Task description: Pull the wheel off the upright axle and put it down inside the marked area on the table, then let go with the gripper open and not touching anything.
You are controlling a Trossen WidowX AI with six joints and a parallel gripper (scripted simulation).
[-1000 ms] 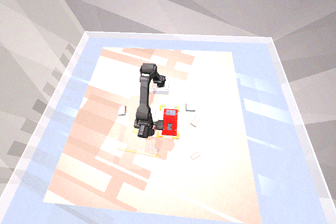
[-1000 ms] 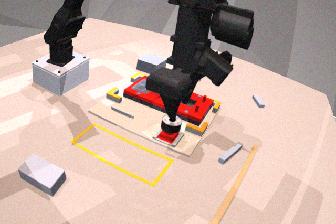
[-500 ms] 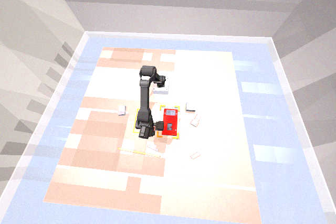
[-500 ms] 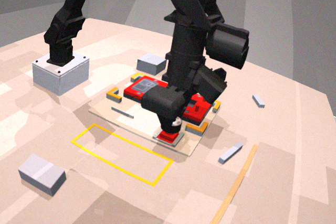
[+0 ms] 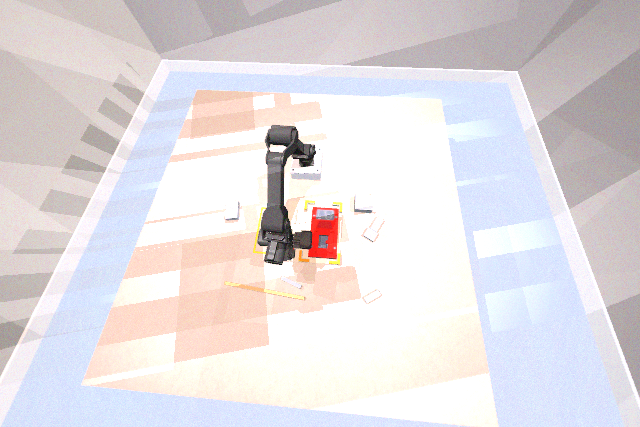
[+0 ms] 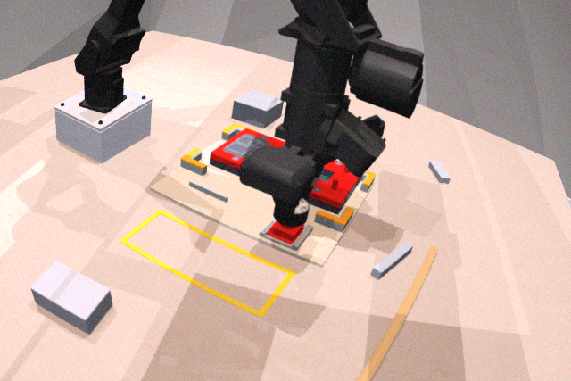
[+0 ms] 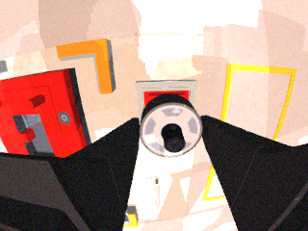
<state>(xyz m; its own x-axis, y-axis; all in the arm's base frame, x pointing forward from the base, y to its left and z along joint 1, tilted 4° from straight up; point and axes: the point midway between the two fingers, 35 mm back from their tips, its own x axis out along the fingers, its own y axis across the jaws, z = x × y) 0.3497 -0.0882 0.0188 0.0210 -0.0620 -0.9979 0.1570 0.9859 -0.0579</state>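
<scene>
Right now the wheel is right at my gripper tip. Round my gripper tip: long wooden strip: 15 cm ahead, 10 cm to the right, 3 cm below; then upright axle: right at my gripper tip.
</scene>
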